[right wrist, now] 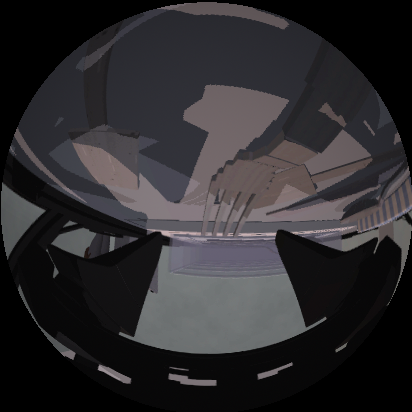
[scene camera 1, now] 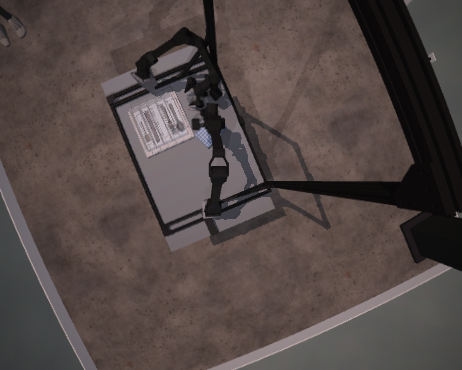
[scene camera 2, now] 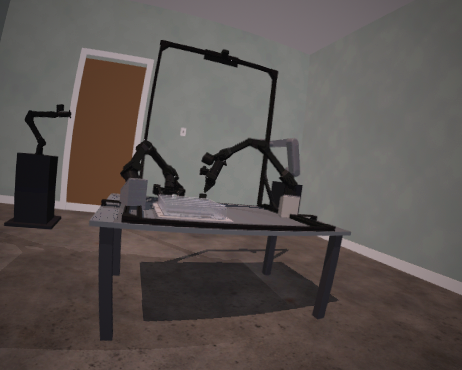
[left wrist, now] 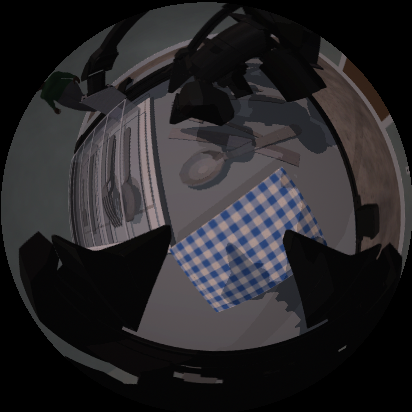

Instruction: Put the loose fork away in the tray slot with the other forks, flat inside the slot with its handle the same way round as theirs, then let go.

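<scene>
The loose fork (right wrist: 247, 185) lies on the table in front of my right gripper, its tines toward the tray; the arm and shadow hide much of it in the other views. My right gripper (right wrist: 220, 237) (scene camera 1: 190, 95) is open and empty, low over the table near the fork. My left gripper (left wrist: 230, 234) (scene camera 2: 207, 190) is open and empty, above the checked napkin. The clear cutlery tray (scene camera 1: 171, 146) (left wrist: 157, 165) lies at the picture's left in scene camera 1. A tray fork (left wrist: 113, 207) lies in a slot beside a spoon (left wrist: 131, 200), tines toward the bottom of the left wrist view.
A blue-and-white checked napkin (left wrist: 240, 235) (scene camera 1: 204, 138) lies beside the tray. A loose spoon (left wrist: 200, 169) lies between the napkin and my right arm, among flat wooden-looking pieces (left wrist: 187, 132). The two arms stand close together above this cutlery. A black frame (scene camera 1: 140, 167) runs around the table.
</scene>
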